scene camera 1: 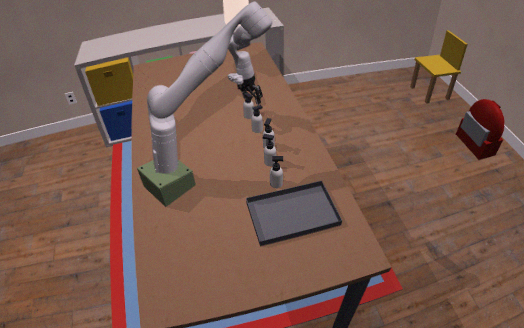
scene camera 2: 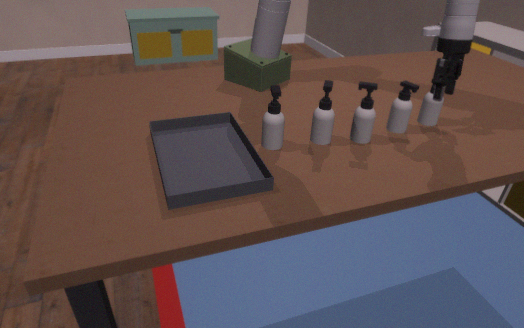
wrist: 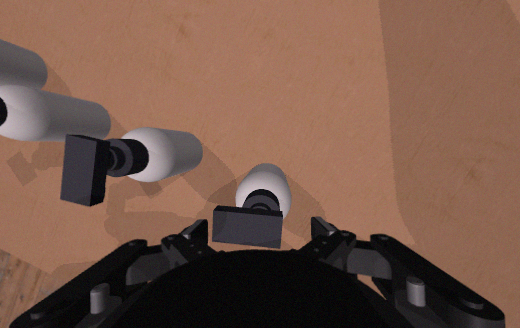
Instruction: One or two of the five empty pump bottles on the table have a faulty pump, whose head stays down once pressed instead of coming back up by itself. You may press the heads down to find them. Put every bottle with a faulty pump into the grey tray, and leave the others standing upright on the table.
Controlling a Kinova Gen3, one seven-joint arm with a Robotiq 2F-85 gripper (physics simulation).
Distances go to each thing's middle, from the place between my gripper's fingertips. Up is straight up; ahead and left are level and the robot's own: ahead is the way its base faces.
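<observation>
Grey tray (scene camera 2: pixel 206 158): my hand is 6 cm above it, 7 cm past it and 62 cm to the left of it.
</observation>
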